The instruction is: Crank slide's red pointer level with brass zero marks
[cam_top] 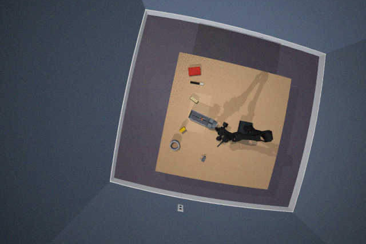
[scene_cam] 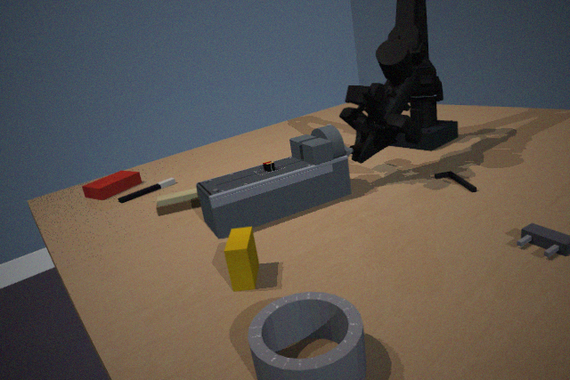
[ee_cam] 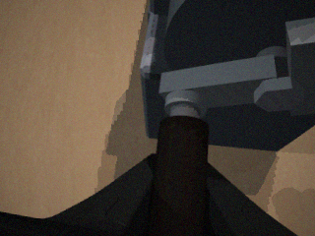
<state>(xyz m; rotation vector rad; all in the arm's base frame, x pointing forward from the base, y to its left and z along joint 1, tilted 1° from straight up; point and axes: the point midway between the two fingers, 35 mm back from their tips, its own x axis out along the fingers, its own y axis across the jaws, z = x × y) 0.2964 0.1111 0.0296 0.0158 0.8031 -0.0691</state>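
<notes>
The red pointer lies 170 mm ahead of my gripper tip, 40 mm to the right of it and 30 mm above it. From my gripper tip the other things lie so: black hex key: 130 mm behind, 110 mm to the left, 50 mm below; yellow block: 300 mm ahead, 130 mm to the left, 20 mm below; black crank handle: 20 mm behind, 20 mm above.
</notes>
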